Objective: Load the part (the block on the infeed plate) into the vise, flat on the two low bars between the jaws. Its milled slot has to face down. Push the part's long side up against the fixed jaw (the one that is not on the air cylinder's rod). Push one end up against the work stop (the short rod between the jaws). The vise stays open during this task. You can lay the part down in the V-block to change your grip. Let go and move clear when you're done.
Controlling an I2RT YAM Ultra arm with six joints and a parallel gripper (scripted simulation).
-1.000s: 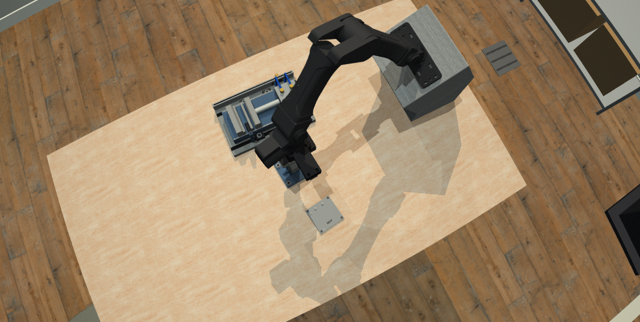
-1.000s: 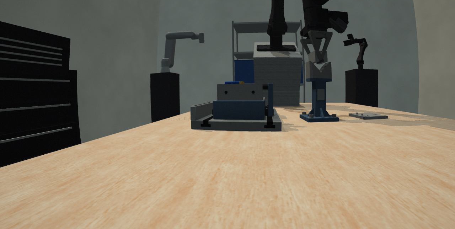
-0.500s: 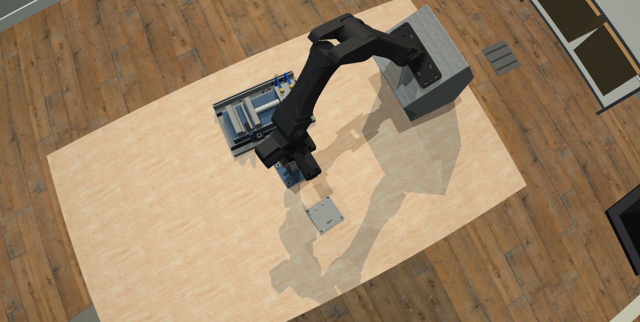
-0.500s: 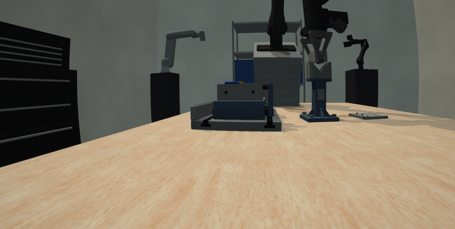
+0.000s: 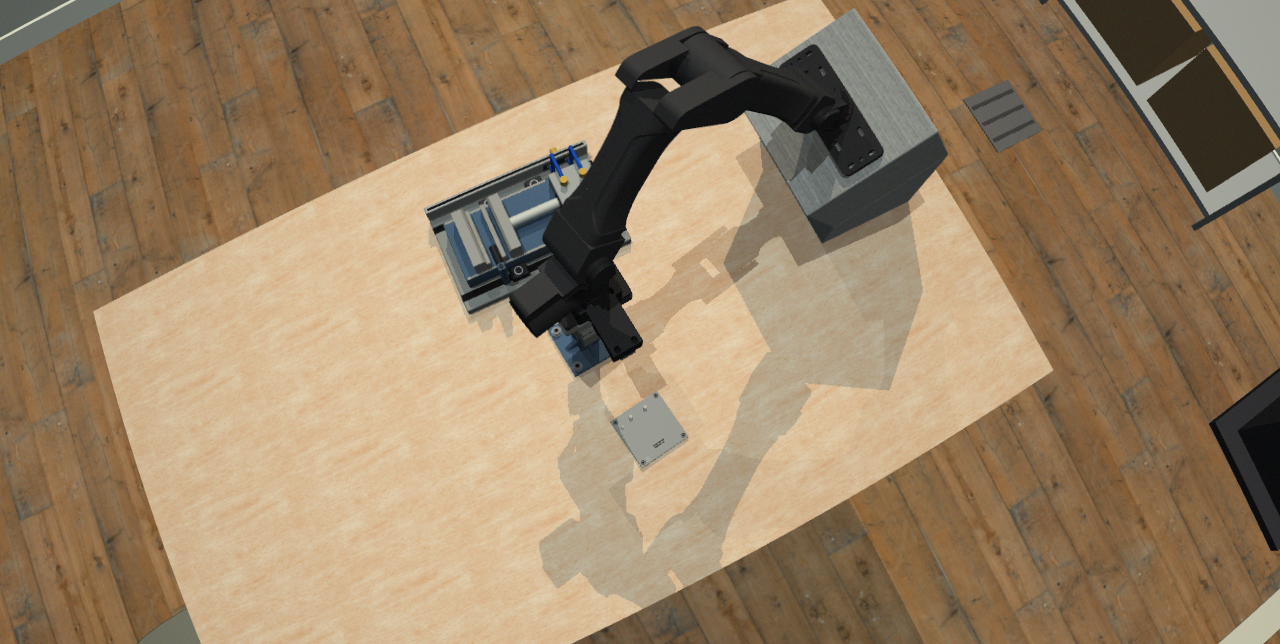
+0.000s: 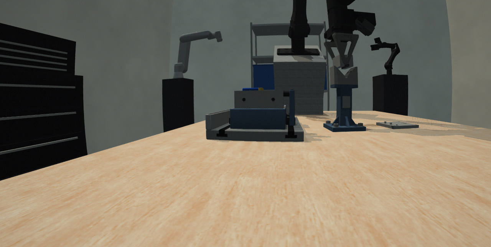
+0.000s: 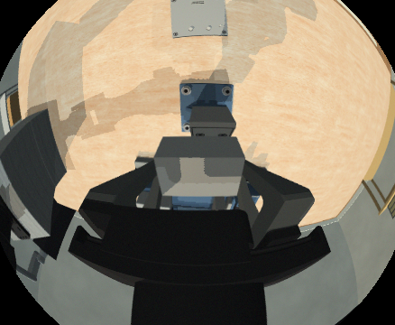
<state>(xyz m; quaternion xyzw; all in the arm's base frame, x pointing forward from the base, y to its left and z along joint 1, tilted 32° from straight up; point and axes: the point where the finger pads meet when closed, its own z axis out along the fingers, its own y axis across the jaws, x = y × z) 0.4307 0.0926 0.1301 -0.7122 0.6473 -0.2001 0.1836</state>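
Now: hand 10 mm above the part. From my hand the other things lie so: work stop rod (160 mm to the right, 90 mm below, 90 mm ahead); then air cylinder (210 mm to the right, 100 mm below, 80 mm behind); then infeed plate (180 mm to the left, 170 mm below, 20 mm behind).
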